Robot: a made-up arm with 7 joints.
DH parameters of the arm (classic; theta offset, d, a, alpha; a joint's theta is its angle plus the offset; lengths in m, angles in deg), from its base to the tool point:
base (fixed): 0 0 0 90
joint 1: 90 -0.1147 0 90
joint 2: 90 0 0 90
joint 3: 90 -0.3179 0 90
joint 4: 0 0 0 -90
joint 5: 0 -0.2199 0 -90
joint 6: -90 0 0 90
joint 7: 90 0 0 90
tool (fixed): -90 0 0 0
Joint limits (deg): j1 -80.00..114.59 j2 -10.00..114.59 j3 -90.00..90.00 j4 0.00..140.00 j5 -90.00..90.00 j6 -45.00..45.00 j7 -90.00..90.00
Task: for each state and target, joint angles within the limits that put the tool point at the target. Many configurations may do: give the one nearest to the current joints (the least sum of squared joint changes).
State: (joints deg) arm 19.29 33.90 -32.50 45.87 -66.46 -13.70 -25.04
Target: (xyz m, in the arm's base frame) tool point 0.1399 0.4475 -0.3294
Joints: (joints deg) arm -0.45 56.61 -32.54 50.24 -66.46 -13.70 -25.04
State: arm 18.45 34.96 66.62 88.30 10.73 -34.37 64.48
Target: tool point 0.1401 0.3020 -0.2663
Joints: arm 7.26 -0.42 60.92 99.80 10.73 -34.37 64.48
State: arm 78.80 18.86 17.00 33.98 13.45 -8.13 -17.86
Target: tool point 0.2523 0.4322 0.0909
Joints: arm 68.98 37.64 36.02 80.40 13.45 -8.13 -17.86
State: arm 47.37 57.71 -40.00 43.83 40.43 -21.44 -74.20
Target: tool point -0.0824 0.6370 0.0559
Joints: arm 79.49 105.64 -53.00 17.56 40.43 -21.44 -74.20
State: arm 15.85 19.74 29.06 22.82 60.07 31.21 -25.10
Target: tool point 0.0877 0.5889 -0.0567
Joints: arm 9.81 62.65 63.65 51.86 60.07 31.21 -25.10
